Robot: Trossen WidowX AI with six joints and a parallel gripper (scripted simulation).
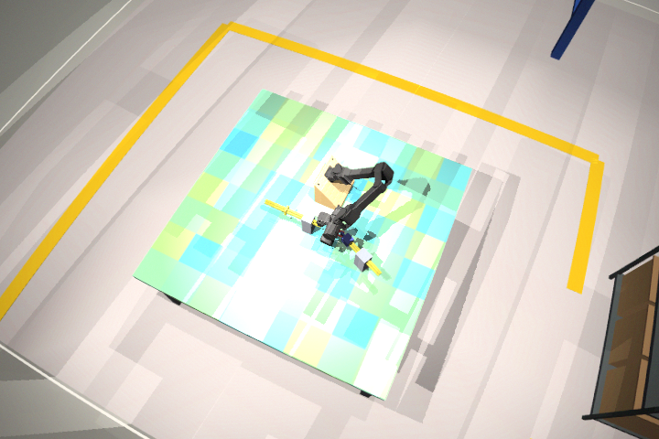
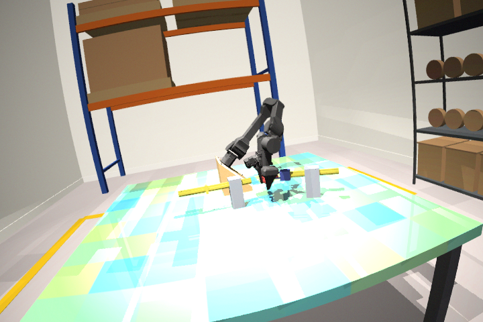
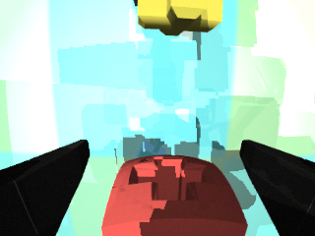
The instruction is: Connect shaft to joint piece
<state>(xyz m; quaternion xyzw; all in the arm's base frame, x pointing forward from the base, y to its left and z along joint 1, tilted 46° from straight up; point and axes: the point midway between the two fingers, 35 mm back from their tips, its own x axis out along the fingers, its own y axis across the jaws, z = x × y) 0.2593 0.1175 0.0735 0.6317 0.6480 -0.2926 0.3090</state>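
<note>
The red joint piece is 4 cm above my gripper tip and 2 cm to the left of it.
</note>
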